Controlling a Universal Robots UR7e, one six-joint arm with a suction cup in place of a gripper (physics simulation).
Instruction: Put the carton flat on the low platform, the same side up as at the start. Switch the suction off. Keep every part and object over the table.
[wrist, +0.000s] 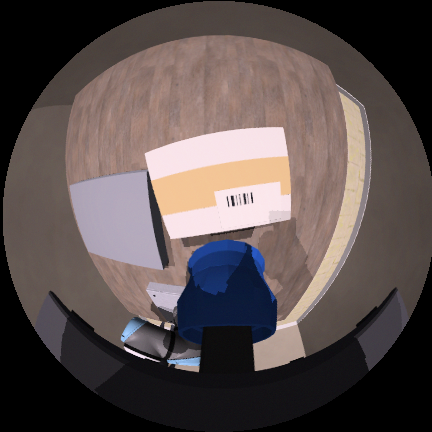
Observation:
I see my suction cup (226, 286), a carton (238, 178) and a low platform (117, 214).

